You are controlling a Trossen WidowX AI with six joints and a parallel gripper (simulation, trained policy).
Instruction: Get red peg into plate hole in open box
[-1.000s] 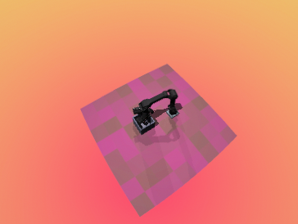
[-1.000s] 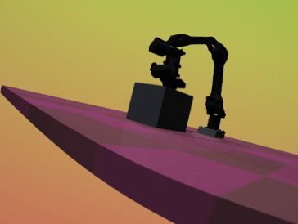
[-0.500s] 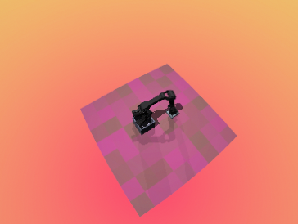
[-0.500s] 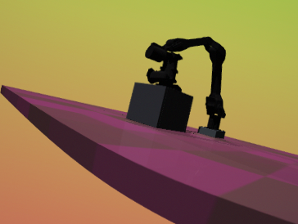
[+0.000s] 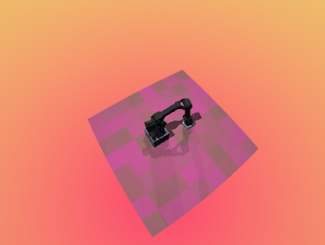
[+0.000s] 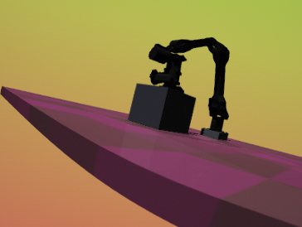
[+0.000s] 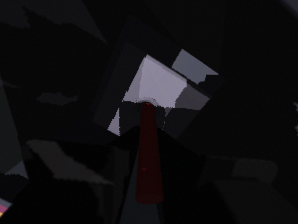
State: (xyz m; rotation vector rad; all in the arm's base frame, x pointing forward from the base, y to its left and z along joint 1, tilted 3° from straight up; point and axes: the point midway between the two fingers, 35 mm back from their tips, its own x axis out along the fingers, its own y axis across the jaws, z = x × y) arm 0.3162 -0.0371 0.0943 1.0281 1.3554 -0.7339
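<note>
Now: gripper tip 10 mm short of the light grey plate, 10 mm to the left of it and 30 mm above it. From my gripper tip the other things lie so: red peg: 10 mm to the right, 20 mm above.
</note>
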